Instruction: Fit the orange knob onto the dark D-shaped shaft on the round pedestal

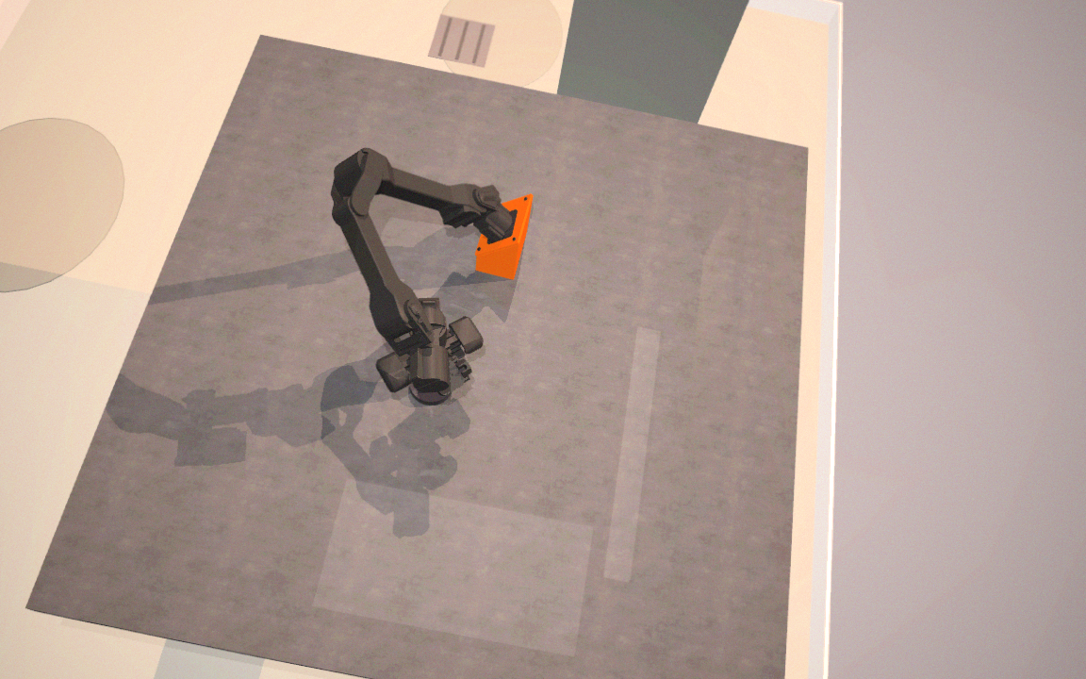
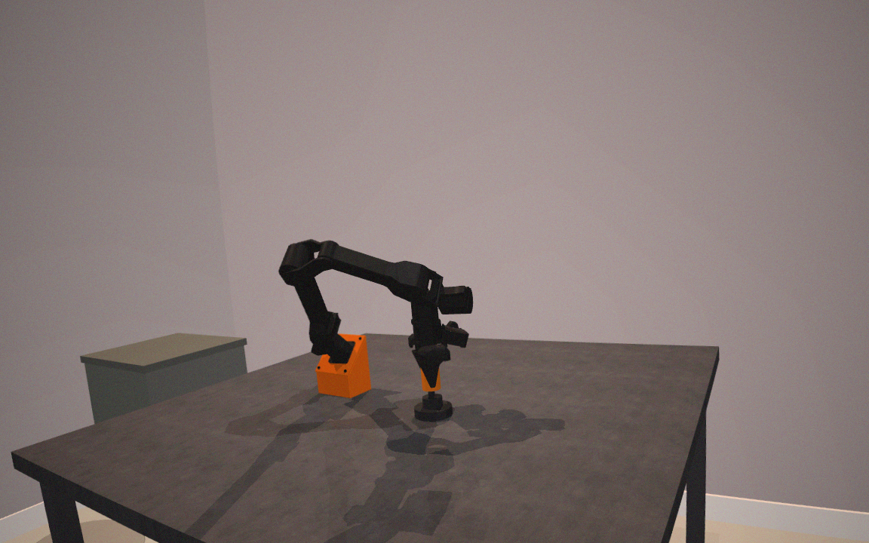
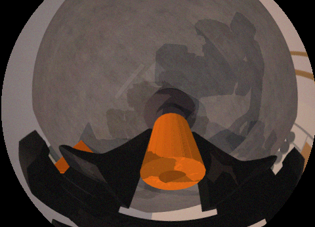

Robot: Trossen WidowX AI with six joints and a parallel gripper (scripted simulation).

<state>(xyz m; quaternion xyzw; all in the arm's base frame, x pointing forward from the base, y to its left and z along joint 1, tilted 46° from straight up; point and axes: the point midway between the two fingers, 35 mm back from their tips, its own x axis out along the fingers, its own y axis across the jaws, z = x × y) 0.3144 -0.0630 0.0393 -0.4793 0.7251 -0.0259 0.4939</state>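
The orange knob is 2 cm above my gripper tip. The rest, counted from my gripper tip: dark round pedestal: 4 cm below.
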